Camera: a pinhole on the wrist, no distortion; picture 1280 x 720 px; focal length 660.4 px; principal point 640.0 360.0 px. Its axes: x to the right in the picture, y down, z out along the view. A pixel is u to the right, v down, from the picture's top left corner.
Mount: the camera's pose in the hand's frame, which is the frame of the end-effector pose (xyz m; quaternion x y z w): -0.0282 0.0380 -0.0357 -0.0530 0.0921 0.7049 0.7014
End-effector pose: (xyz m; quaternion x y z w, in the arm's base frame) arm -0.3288 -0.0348 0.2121 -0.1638 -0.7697 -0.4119 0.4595
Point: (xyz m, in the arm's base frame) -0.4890 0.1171 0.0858
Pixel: 208.4 436.4
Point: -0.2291 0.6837 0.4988
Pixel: 1185.0 248.9
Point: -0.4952 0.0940 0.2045
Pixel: 292.3 120.4
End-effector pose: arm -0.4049 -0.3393 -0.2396 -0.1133 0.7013 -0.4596 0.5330
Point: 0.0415 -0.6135 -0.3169
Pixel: 523.7 308.5
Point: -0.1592 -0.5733 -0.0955
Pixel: 85.2 427.9
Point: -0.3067 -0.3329 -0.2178
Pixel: 385.3 582.1
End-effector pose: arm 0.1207 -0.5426 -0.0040 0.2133 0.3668 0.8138 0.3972
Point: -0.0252 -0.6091 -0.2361
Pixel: behind the camera
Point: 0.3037 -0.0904 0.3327
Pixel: 432.4 37.9
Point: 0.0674 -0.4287 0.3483
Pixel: 944.2 41.6
